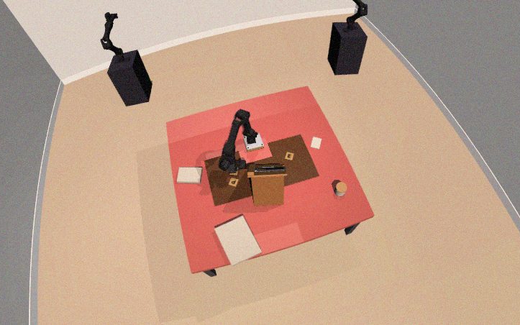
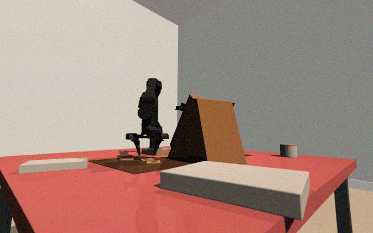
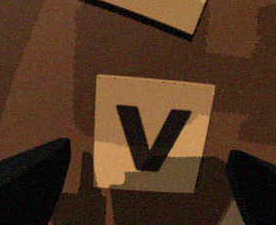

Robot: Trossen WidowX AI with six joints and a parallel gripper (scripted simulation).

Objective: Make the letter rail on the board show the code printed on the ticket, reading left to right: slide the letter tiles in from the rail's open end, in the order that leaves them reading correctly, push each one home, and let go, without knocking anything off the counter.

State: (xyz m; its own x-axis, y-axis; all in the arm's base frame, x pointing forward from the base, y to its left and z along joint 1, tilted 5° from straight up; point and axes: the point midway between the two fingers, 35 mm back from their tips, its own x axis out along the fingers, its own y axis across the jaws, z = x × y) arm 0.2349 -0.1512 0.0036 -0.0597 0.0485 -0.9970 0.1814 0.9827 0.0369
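Now: the tan letter tile 2 cm below my gripper tip. Also, from my gripper tip: large white slab (52 cm ahead, 2 cm to the right); flat white block (1 cm behind, 33 cm to the right, 1 cm below); dark brown mat (3 cm behind, 18 cm to the left, 2 cm below).
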